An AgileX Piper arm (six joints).
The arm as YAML. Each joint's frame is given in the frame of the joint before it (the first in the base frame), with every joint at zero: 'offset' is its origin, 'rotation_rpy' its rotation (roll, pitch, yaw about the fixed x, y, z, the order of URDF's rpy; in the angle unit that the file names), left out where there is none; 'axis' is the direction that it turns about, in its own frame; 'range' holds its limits. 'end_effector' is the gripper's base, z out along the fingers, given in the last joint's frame.
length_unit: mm
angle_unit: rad
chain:
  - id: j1
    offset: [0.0, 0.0, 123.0]
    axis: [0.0, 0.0, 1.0]
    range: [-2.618, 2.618]
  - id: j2
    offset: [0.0, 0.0, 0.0]
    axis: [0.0, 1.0, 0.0]
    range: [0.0, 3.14]
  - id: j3
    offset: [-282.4, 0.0, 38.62]
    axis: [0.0, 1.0, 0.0]
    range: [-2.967, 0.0]
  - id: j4
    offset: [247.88, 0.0, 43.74]
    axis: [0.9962, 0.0, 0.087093]
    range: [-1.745, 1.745]
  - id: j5
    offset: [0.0, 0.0, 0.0]
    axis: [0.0, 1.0, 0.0]
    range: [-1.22, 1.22]
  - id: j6
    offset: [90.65, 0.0, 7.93]
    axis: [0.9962, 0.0, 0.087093]
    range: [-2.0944, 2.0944]
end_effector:
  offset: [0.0, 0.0, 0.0]
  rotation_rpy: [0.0, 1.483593, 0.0]
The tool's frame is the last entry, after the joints.
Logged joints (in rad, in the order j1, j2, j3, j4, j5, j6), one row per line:
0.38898, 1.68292, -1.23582, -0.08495, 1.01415, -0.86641
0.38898, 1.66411, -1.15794, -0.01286, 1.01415, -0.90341
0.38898, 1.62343, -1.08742, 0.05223, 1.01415, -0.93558
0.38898, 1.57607, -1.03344, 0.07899, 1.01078, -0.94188
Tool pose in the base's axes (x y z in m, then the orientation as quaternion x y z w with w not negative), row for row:
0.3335, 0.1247, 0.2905, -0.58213, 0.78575, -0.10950, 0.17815
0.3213, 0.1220, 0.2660, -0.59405, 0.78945, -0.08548, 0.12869
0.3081, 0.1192, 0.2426, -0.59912, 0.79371, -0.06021, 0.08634
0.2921, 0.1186, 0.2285, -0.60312, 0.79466, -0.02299, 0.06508
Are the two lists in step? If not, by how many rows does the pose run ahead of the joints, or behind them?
The pose runs 2 rows behind the joints: the pose in row i belongs to the joints in row i - 2.
